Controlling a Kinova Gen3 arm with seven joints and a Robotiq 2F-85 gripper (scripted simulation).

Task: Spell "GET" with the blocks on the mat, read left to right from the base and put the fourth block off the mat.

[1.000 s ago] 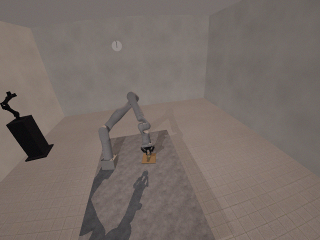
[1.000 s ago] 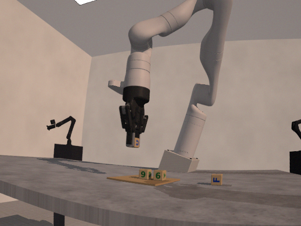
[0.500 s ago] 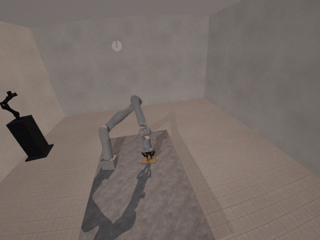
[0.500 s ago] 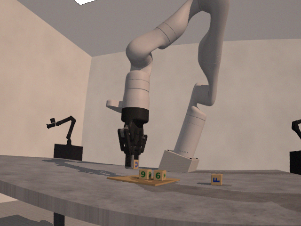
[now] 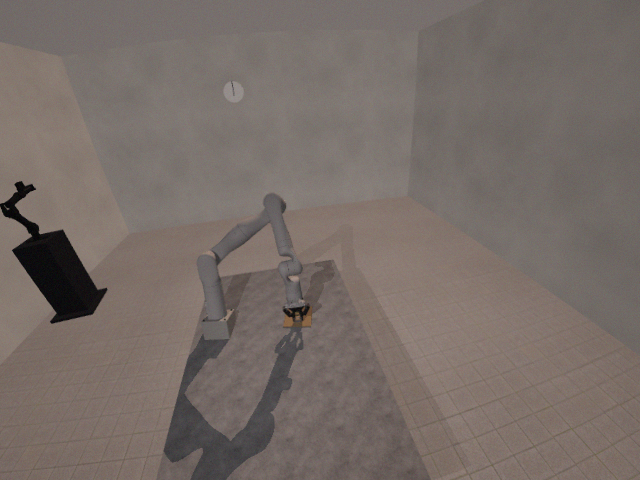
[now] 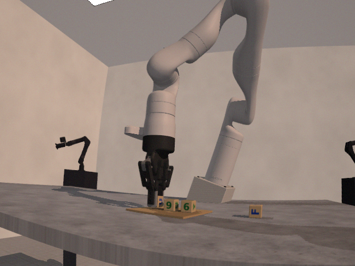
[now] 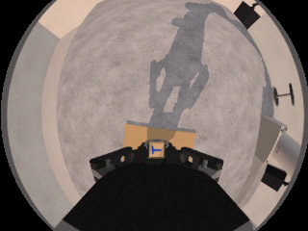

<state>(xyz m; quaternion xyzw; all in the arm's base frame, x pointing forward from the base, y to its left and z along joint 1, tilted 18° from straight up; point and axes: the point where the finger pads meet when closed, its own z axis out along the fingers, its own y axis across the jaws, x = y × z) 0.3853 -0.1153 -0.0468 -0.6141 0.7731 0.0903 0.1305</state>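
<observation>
Right now the E block is 40 mm to the left of my hand, 10 mm below it and 10 mm ahead of it. From my hand the other things lie so: F block: 220 mm to the left, 40 mm ahead, 10 mm below; then mat: 40 mm to the left, 30 mm below, 10 mm ahead.
</observation>
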